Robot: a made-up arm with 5 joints.
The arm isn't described. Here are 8 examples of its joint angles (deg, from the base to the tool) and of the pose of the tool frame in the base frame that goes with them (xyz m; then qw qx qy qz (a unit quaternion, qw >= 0)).
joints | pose
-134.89 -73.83 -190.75 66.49 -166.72 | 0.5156 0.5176 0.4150 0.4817 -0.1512 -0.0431 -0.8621
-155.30 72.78 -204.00 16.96 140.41 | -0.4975 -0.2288 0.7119 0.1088 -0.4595 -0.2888 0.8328
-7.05 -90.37 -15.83 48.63 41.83 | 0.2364 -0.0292 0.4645 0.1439 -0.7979 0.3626 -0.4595
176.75 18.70 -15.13 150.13 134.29 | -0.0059 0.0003 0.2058 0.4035 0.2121 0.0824 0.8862
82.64 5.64 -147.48 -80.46 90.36 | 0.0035 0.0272 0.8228 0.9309 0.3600 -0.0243 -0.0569
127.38 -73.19 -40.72 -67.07 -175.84 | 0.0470 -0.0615 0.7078 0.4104 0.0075 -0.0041 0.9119
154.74 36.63 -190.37 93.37 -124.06 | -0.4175 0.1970 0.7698 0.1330 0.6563 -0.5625 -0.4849
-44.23 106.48 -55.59 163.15 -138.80 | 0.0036 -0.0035 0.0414 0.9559 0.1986 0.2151 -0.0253
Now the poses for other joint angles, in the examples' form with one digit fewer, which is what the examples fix.
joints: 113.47 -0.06 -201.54 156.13 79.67
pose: -0.019 0.044 0.748 0.384 -0.882 -0.268 0.044
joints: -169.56 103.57 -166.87 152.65 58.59
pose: -0.409 -0.075 -0.076 0.579 0.290 0.649 0.398
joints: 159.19 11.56 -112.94 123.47 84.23
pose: -0.433 0.164 0.426 0.163 0.779 0.597 0.101
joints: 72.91 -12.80 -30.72 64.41 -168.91
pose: 0.098 0.317 0.117 0.135 0.505 -0.844 0.121
